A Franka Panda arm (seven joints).
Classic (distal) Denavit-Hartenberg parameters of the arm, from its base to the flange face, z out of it. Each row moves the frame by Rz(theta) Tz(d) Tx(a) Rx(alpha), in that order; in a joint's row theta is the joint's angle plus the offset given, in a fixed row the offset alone. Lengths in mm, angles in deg.
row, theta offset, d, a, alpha
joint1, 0, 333, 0, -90
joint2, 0, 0, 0, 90
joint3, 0, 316, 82.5, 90
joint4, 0, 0, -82.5, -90
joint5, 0, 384, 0, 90
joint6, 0, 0, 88, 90
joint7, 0, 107, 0, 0
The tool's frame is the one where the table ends.
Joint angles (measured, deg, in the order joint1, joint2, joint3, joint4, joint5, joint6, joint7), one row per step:
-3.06 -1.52 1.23 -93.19 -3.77 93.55 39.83
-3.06 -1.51 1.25 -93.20 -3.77 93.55 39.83
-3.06 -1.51 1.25 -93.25 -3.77 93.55 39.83
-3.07 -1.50 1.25 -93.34 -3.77 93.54 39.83
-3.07 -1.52 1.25 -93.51 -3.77 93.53 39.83
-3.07 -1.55 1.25 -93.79 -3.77 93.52 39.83
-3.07 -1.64 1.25 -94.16 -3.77 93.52 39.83
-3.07 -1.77 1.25 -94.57 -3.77 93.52 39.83
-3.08 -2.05 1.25 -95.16 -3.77 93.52 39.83
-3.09 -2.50 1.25 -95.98 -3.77 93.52 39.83
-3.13 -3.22 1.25 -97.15 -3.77 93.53 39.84
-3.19 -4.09 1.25 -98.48 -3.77 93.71 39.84
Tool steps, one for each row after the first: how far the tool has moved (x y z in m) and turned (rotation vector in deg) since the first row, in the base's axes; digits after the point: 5 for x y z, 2 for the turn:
0.00005 0.00019 -0.00018 0.00 0.02 0.02
0.00002 0.00019 -0.00060 0.00 0.07 0.02
0.00000 0.00010 -0.00146 0.01 0.18 0.01
-0.00022 0.00010 -0.00270 0.01 0.34 0.01
-0.00056 0.00011 -0.00476 0.02 0.60 0.01
-0.00125 0.00014 -0.00698 0.02 0.88 0.01
-0.00217 0.00018 -0.00914 0.03 1.16 0.01
-0.00397 0.00017 -0.01137 0.03 1.47 0.00
-0.00677 0.00021 -0.01390 0.04 1.84 -0.01
-0.01117 0.00004 -0.01678 0.04 2.28 -0.06
-0.01615 -0.00027 -0.01939 0.03 2.56 -0.11

